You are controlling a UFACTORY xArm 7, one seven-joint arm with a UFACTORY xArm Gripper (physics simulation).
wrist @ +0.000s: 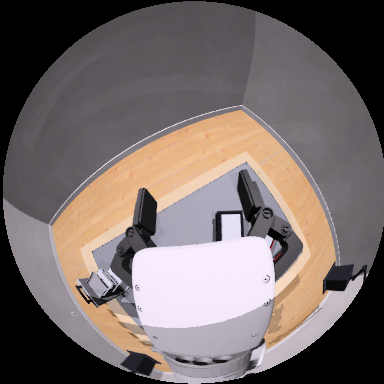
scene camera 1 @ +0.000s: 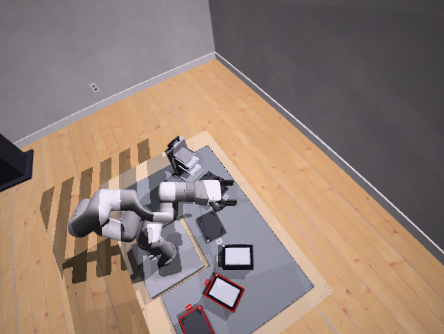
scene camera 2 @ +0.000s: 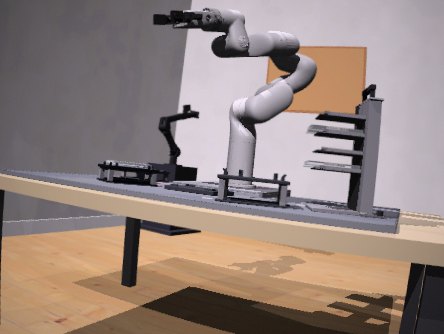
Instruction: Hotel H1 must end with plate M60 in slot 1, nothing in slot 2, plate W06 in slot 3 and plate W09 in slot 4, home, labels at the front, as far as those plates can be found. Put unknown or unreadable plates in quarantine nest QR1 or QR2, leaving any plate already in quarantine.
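Places are measured from the arm's base along level axes (x ahead, y left, z up), in millimetres.
Where they show: gripper, fingertip midpoint: [wrist: 192,186] [scene camera 1: 234,192] [scene camera 2: 161,17]; arm's base, origin of the base link: [scene camera 1: 165,253] [scene camera 2: 238,186].
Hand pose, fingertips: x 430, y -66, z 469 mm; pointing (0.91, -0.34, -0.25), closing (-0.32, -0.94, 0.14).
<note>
Each offset is from my fingertips to the centre of the thing. "spot": to the spot under its first point.
My gripper [scene camera 1: 233,192] [scene camera 2: 168,19] [wrist: 192,186] is open and empty, high above the table. The hotel {dx -120, dy +530, dz -336 mm} [scene camera 2: 371,160] [scene camera 1: 173,156] [wrist: 94,296] stands upright at one table end, apart from the fingers. In the scene camera 2 view, a light plate {spot: dx -45, dy +489, dz -303 mm} [scene camera 2: 325,129] lies on its second shelf from the top and another light plate {dx -102, dy +494, dz -383 mm} [scene camera 2: 325,165] on the fourth. A white-topped plate {dx -75, dy -131, dz -431 mm} [scene camera 1: 237,256] [wrist: 231,226] sits in a black-framed nest. Another white-topped plate {dx -211, dy -257, dz -441 mm} [scene camera 1: 225,291] sits in a red-framed nest. A second red-framed nest {dx -398, dy -347, dz -466 mm} [scene camera 1: 196,321] shows a dark inside. No plate label is readable.
A dark flat square fixture {dx -133, dy +105, dz -480 mm} [scene camera 1: 211,226] lies between the black-framed nest and the gripper in the scene camera 1 view. A raised black nest {dx -22, dy +332, dz -451 mm} [scene camera 2: 255,178] stands near the hotel, partly under the arm in the scene camera 1 view. A small black arm-like device [scene camera 2: 171,140] stands behind the table.
</note>
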